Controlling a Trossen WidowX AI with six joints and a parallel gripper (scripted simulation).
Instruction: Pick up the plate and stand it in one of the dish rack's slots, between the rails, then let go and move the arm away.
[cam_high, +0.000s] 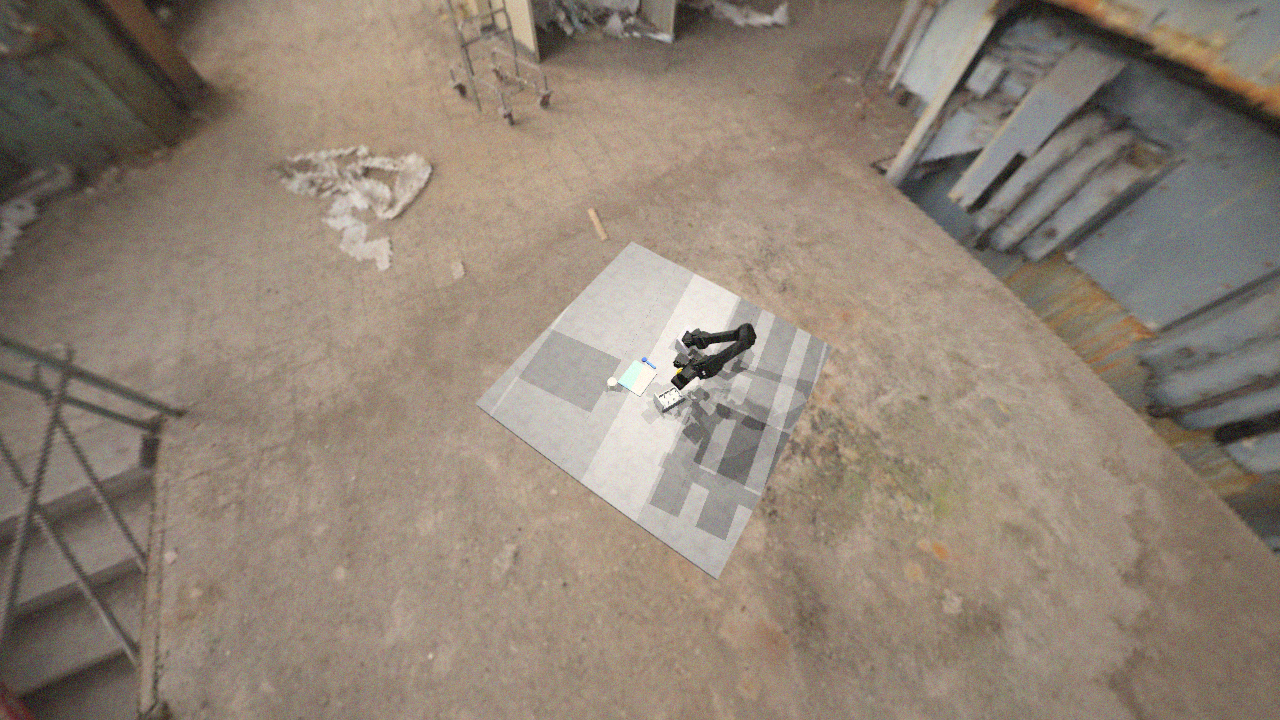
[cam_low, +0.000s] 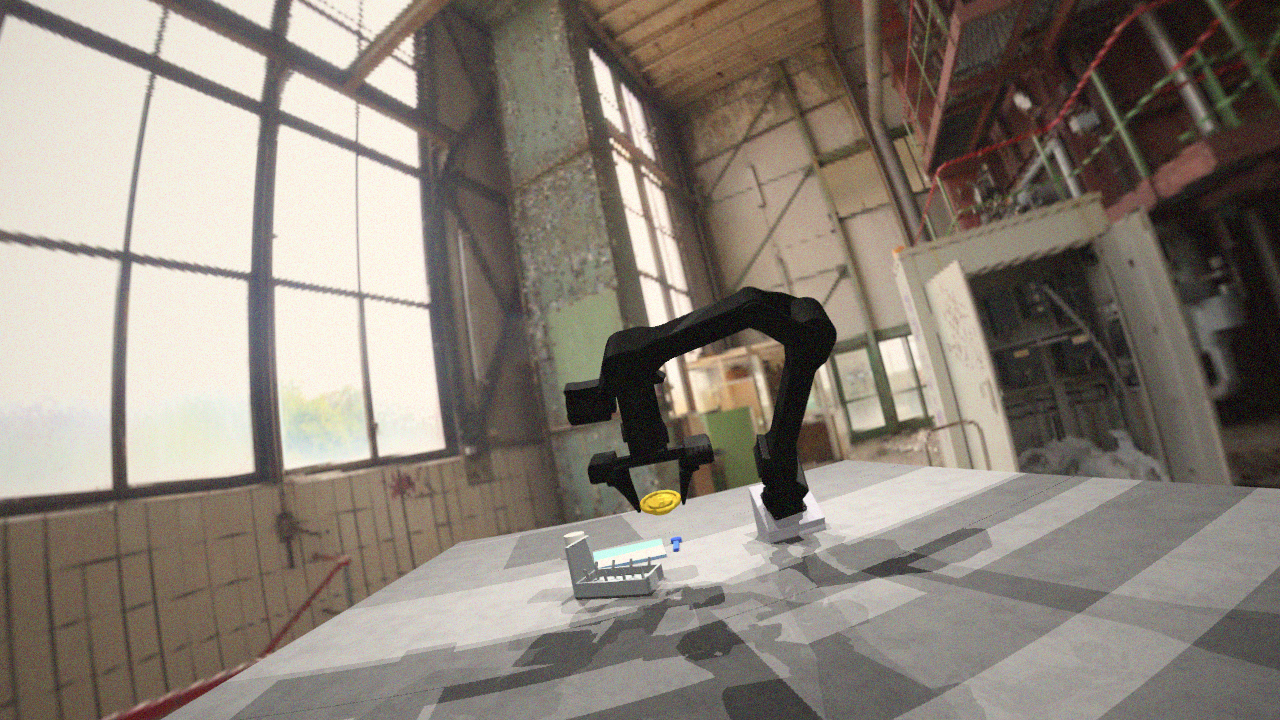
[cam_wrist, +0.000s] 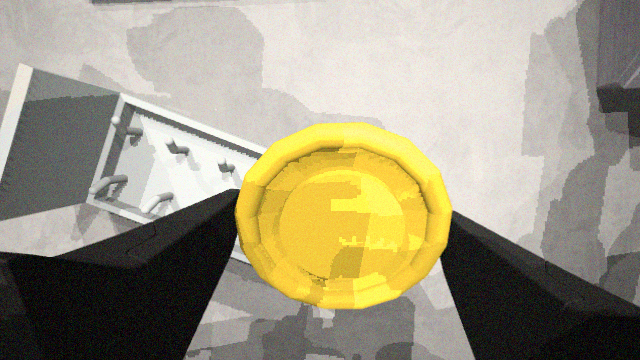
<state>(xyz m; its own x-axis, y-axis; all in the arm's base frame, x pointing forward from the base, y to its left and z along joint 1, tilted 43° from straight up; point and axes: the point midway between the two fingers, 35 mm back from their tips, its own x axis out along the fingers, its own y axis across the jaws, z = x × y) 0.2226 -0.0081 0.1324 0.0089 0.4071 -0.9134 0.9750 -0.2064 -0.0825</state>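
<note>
My gripper tip is 9 cm short of the dish rack, 1 cm to the left of it and 9 cm above it. Round my gripper tip: white cylinder: 16 cm ahead, 28 cm to the right, 9 cm below; yellow plate: 1 cm above; blue object: 4 cm behind, 19 cm to the right, 11 cm below.
</note>
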